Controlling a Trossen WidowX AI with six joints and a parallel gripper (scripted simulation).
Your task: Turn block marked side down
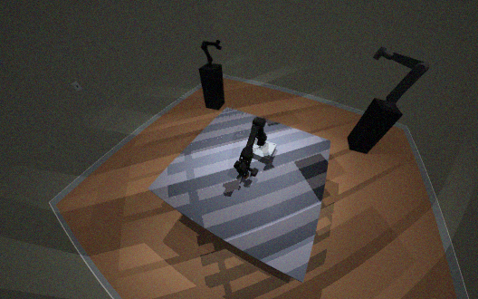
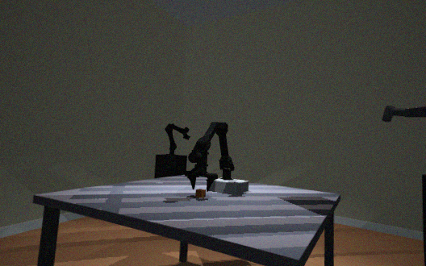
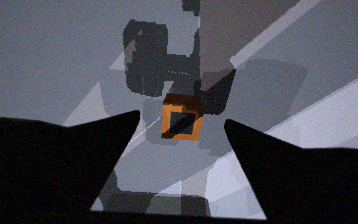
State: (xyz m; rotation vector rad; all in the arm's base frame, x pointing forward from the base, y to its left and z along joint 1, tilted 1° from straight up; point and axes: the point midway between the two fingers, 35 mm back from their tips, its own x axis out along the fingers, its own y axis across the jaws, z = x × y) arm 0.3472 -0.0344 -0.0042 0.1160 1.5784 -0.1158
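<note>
The orange-brown block is 10 mm below my gripper tip.
</note>
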